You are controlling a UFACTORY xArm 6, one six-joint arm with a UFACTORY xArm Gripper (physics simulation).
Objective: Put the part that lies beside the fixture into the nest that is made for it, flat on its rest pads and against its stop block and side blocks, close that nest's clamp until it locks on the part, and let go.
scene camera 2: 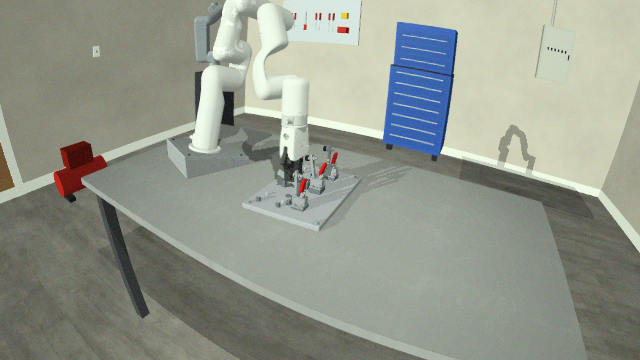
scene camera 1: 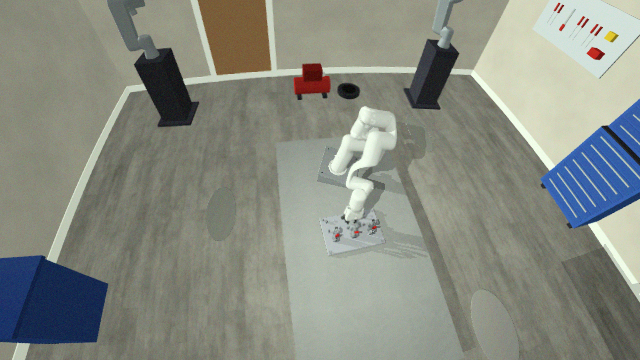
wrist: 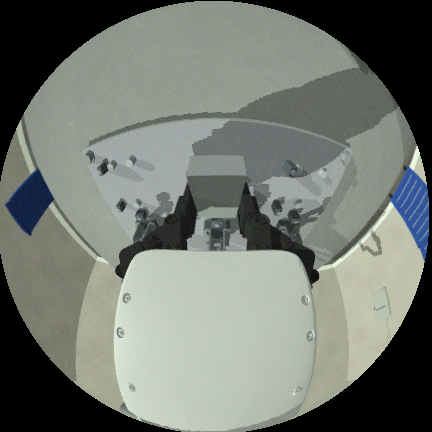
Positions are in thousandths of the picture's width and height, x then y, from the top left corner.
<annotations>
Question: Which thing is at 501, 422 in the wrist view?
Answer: A grey part.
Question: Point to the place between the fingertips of my gripper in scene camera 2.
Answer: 459, 496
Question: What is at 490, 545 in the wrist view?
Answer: A red-handled toggle clamp.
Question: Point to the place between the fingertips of my gripper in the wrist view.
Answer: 501, 450
</annotations>
